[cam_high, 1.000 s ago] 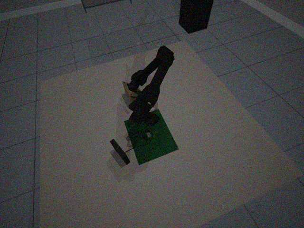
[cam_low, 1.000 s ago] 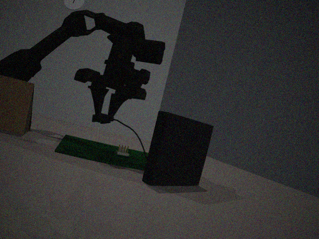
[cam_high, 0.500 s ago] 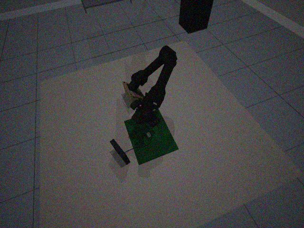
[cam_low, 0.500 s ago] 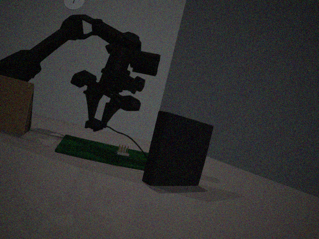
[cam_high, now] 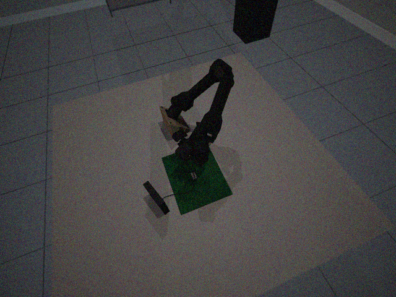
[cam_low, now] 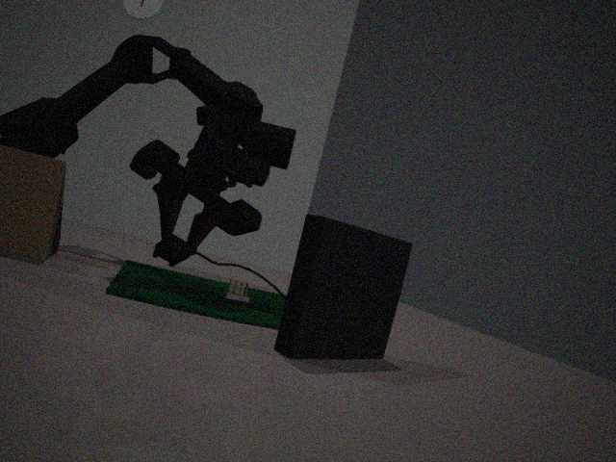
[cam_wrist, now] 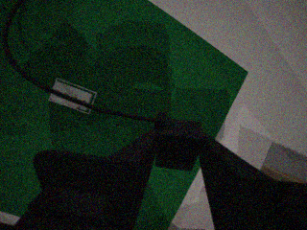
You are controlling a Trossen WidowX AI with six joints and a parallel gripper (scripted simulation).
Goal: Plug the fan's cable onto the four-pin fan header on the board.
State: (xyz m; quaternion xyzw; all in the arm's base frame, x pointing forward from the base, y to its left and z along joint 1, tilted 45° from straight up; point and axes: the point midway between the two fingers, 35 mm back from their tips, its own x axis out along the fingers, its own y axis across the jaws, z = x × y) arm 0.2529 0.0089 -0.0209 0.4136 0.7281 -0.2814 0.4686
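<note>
My gripper tip is now 90 mm short of the white four-pin fan header, 10 mm to the right of it and 50 mm above it. From my gripper tip the other things lie so: green board 90 mm ahead, 20 mm to the left, 60 mm below; black fan 150 mm ahead, 160 mm to the right, 10 mm above; black plug 10 mm to the left.
</note>
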